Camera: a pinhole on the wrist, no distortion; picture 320 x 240 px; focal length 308.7 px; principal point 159.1 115.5 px. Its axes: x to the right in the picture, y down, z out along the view. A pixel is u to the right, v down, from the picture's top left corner.
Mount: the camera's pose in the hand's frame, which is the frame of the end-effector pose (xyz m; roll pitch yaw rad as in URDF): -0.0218 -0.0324 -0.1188 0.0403 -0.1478 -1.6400
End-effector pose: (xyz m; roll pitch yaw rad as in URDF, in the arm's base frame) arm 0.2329 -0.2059 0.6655 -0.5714 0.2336 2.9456
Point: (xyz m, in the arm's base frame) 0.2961 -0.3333 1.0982
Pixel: 267.1 31.9
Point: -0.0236 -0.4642 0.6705
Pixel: outside the picture
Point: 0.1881 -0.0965 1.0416
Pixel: outside the picture
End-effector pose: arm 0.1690 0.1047 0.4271 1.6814 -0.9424 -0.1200
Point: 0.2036 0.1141 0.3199
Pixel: outside the picture
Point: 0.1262 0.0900 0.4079
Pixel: 85.6 81.6
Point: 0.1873 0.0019 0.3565
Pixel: 238.3 105.7
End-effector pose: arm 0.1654 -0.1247 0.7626 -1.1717 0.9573 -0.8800
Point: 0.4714 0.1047 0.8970
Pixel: 150.3 77.7
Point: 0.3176 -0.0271 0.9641
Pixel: 232.6 8.6
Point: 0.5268 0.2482 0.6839
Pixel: 37.8 144.0
